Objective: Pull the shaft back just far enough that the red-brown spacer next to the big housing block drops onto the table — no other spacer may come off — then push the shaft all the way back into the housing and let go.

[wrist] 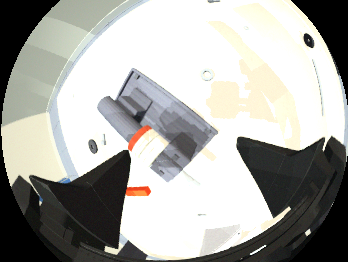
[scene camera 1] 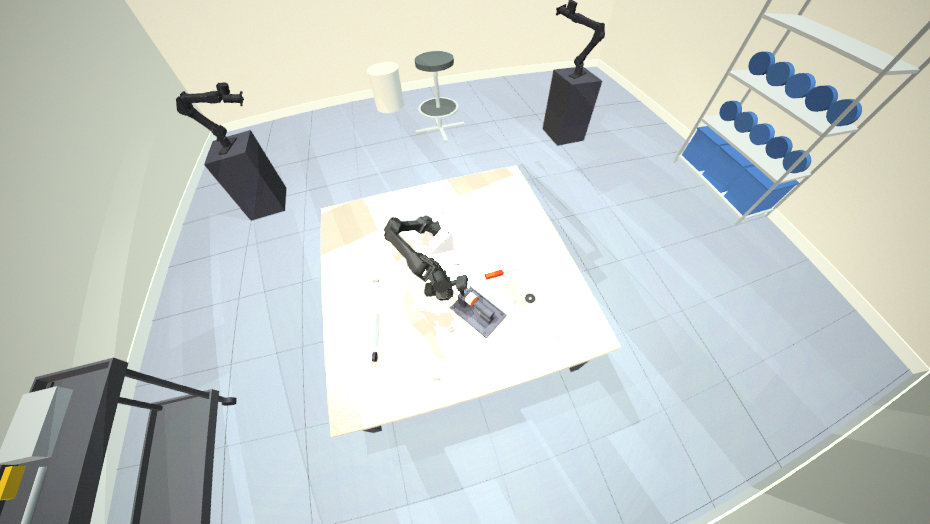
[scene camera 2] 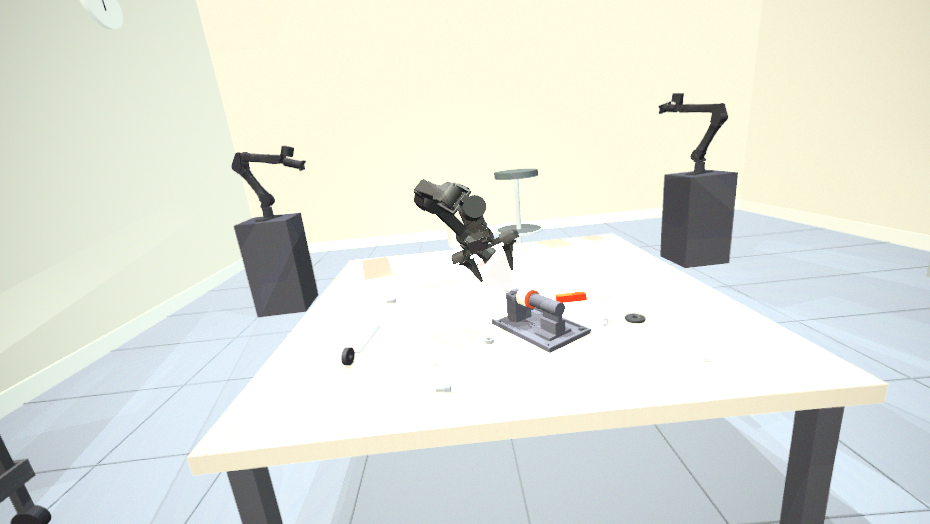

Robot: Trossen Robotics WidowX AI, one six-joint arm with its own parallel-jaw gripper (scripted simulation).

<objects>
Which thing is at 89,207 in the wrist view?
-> The gripper.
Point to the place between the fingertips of the gripper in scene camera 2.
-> At 497,275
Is the gripper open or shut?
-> Open.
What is the gripper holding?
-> Nothing.
</objects>
